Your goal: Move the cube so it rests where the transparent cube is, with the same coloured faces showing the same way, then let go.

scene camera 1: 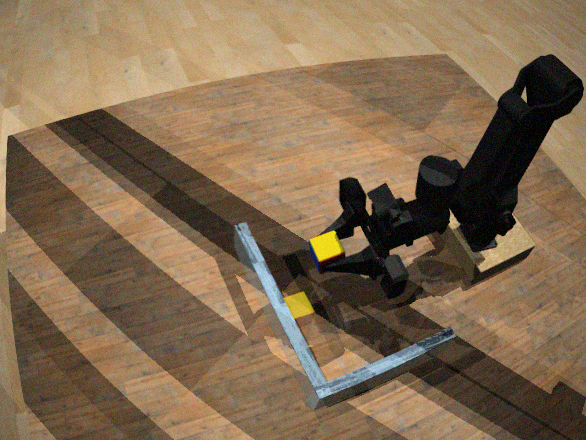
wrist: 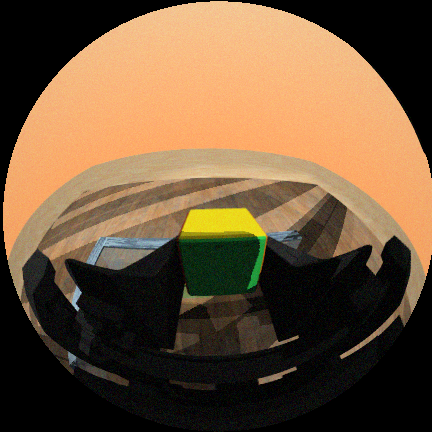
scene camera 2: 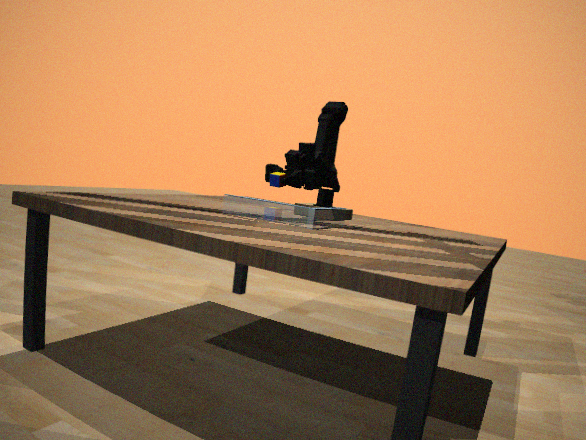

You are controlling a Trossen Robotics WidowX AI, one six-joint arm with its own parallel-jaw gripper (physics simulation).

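Pixels of known places: gripper, fingertip midpoint: (scene camera 1: 316, 256) (wrist: 218, 236) (scene camera 2: 275, 180); arm's base at its link origin: (scene camera 1: 478, 236) (scene camera 2: 324, 206).
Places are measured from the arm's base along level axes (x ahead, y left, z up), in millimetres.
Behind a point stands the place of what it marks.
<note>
The solid cube (scene camera 1: 327, 245) @(x 336, y 34, z 103 mm) (scene camera 2: 276, 179) @(x 352, y 42, z 84 mm) (wrist: 222, 265) @(x 314, y 31, z 93 mm) is held up above the table, yellow face up. Blue and red sides show in the scene views, and a green side faces the wrist camera. My gripper (scene camera 1: 332, 251) @(x 348, y 34, z 81 mm) (scene camera 2: 278, 180) @(x 348, y 34, z 81 mm) (wrist: 218, 236) @(x 348, y 34, z 81 mm) is shut on it, one finger on each side. The transparent cube (scene camera 1: 299, 305) (scene camera 2: 271, 214) stands on the table, lower than the held cube, against the inner side of the long wall, yellow on top. A faint green part of the transparent cube (wrist: 193, 291) shows below the held cube in the wrist view; the rest is hidden.
A low pale blue L-shaped wall (scene camera 1: 298, 336) @(x 391, y 123, z 18 mm) (scene camera 2: 245, 204) @(x 427, y -7, z -3 mm) (wrist: 135, 243) @(x 389, y 145, z 19 mm) stands on the wooden table (scene camera 1: 210, 145) @(x 443, y -353, z -42 mm) (scene camera 2: 350, 270) @(x 767, y 577, z -46 mm). Its short arm (scene camera 1: 387, 363) @(x 278, y 197, z 18 mm) runs toward the arm's base block (scene camera 1: 505, 250) @(x -46, y 45, z 0 mm). Dark shadow bands cross the table.
</note>
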